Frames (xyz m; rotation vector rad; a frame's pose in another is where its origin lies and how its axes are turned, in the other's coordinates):
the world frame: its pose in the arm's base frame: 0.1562 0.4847 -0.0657 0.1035 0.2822 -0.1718
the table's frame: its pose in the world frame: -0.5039 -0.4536 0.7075 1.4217 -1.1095 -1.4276
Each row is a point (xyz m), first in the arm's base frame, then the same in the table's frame.
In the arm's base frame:
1: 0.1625 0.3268 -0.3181
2: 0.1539 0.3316 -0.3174
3: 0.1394 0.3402 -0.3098
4: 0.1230 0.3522 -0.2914
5: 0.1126 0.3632 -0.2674
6: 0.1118 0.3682 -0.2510
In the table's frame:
1: -0.0279 -0.9886 -0.5723
2: -0.0301 -0.9913 -0.5631
3: -0.0363 -0.9903 -0.5457
4: -0.0487 -0.9812 -0.5230
5: -0.0637 -0.9655 -0.5047
6: -0.0734 -0.9528 -0.4986

